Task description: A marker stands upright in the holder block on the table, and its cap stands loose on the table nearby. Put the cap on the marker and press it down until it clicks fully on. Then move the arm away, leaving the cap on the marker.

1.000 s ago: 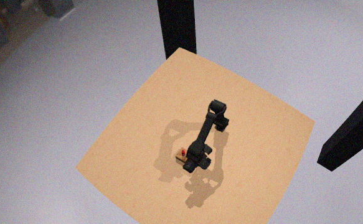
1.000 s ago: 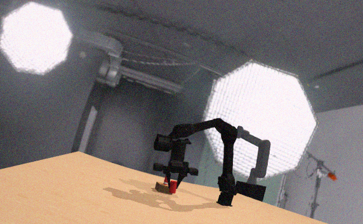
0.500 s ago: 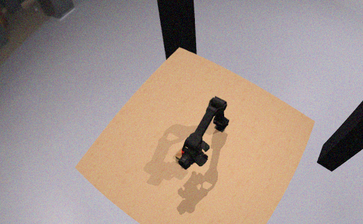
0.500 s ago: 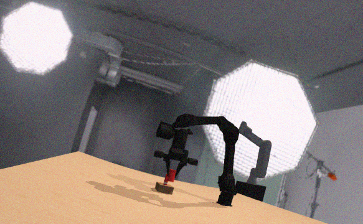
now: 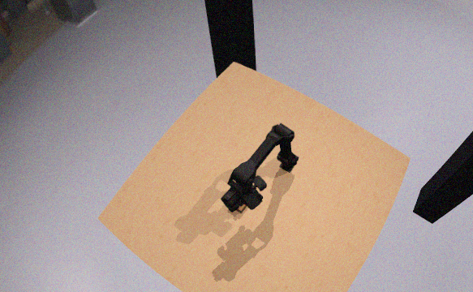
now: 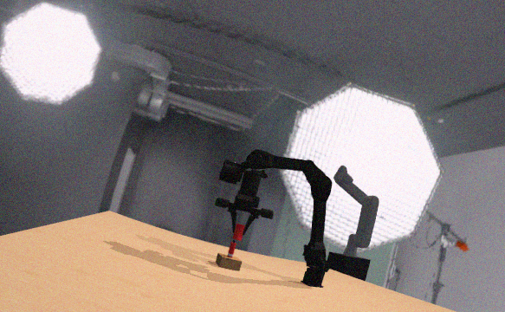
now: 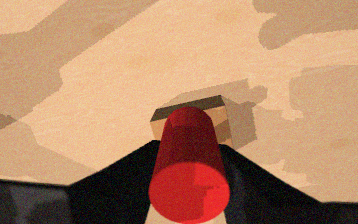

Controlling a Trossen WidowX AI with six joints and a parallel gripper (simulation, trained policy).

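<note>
Right now my gripper tip is 50 mm to the left of the red marker, 50 mm above it and 10 mm past it. Round my gripper tip: red cap 10 mm above; then wooden holder block 110 mm below, 50 mm to the right, 10 mm behind.
</note>
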